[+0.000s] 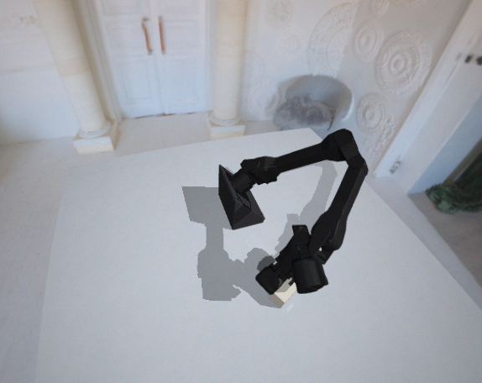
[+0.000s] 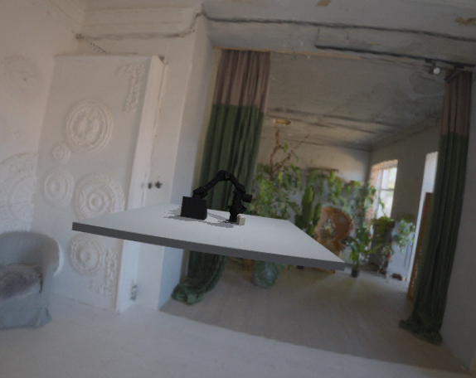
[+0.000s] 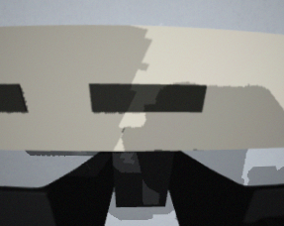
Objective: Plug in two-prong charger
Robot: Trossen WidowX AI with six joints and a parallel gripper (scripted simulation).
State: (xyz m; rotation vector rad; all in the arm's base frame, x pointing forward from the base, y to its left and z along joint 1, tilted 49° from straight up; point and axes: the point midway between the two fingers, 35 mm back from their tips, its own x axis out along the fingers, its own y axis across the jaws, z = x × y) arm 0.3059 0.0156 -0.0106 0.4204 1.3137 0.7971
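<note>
Now: gripper tip 20 mm short of the two-prong charger, 10 mm to the right of it and 10 mm below it.
</note>
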